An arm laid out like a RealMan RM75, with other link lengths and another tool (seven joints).
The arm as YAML. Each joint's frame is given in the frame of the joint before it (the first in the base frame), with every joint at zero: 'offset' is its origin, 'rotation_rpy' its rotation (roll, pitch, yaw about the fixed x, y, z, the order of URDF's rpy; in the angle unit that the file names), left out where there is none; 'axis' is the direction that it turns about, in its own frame. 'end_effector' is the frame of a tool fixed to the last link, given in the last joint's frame.
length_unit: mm
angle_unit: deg
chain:
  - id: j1
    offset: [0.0, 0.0, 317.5]
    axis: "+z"
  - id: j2
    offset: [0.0, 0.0, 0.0]
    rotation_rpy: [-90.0, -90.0, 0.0]
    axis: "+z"
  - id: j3
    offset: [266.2, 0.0, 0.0]
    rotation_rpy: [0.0, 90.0, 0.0]
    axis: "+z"
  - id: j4
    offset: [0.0, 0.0, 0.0]
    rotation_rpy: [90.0, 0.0, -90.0]
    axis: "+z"
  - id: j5
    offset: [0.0, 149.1, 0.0]
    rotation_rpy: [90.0, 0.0, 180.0]
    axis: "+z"
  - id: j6
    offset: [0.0, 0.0, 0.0]
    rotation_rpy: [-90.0, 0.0, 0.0]
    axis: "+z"
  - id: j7
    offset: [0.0, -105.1, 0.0]
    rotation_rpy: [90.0, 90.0, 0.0]
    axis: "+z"
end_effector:
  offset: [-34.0, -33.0, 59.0]
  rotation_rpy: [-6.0, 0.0, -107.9]
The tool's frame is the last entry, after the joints.
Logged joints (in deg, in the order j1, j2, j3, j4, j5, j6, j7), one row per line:
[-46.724 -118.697 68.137 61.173 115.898 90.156 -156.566]
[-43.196 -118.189 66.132 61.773 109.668 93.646 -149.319]
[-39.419 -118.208 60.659 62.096 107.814 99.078 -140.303]
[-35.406 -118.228 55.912 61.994 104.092 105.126 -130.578]
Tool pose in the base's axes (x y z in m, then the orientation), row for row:
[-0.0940 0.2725 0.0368 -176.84 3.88 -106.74]
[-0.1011 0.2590 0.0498 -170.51 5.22 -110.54]
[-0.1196 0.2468 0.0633 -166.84 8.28 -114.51]
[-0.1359 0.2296 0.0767 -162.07 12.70 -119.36]
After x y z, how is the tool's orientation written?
As angles about the fixed x, y, z axes (roll, pitch, yaw), in degrees.
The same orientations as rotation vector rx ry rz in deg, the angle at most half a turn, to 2 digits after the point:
[-104.28 140.54 -0.34]
[-96.42 140.22 -7.19]
[-88.46 140.10 -9.59]
[-78.15 139.18 -12.77]

